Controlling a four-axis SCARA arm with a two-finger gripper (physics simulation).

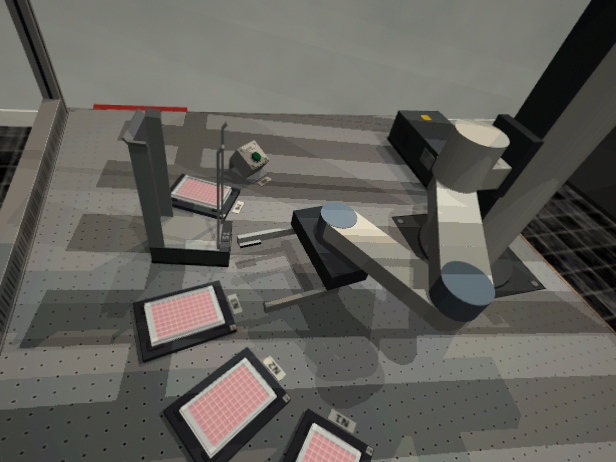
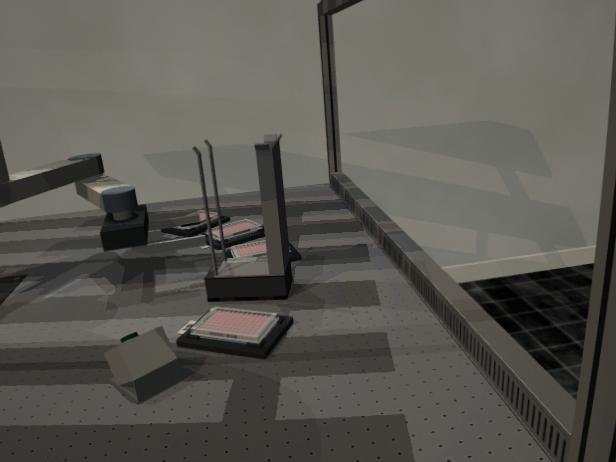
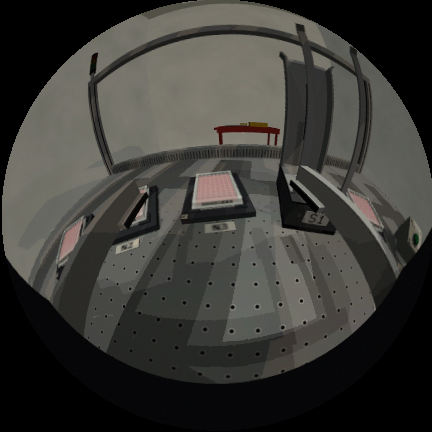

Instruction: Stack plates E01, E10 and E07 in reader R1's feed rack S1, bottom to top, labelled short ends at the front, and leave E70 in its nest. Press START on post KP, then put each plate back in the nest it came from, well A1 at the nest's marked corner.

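Frame: origin at the arm's base, x ahead, y left, z up, level; millimetres.
Seen in the pictures: gripper, between the fingertips: [image 1: 250, 271] [image 2: 202, 228] [image 3: 218, 176].
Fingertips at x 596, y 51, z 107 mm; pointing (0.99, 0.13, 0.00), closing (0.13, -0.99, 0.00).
Note:
Offsets run from my fingertips to a thing's top centre. "spot": to the spot under its first point.
My gripper [image 1: 257, 272] [image 2: 202, 229] [image 3: 218, 176] is open and empty, fingers pointing at the side of rack S1 and nest N3. Feed rack S1 @(dx +96, dy -156, dz +209 mm) [image 1: 147, 195] [image 2: 275, 210] [image 3: 295, 100] stands upright; no plate shows on its base. A pink plate @(dx +123, dy +21, dz -68 mm) [image 1: 185, 315] [image 3: 217, 187] lies in black nest N3 @(dx +123, dy +21, dz -76 mm) [image 1: 189, 339] [image 3: 217, 215]. Other pink plates lie in N2 @(dx +64, dy +198, dz -68 mm) [image 1: 227, 407], in N1 and beyond the rack, near post KP @(dx -81, dy -432, dz -10 mm) [image 1: 245, 165] [image 2: 142, 357] [image 3: 410, 232] with its green button. Plate labels are too small to read.
A black box @(spot: dx -631, dy -464, dz +5 mm) [image 1: 415, 135] with a yellow mark stands near the arm's column [image 1: 550, 140]. The arm's black base plate [image 1: 520, 280] lies on the perforated table. The rack's two thin rods rise on the arm's side. A red table [image 3: 247, 129] stands beyond the bench edge.

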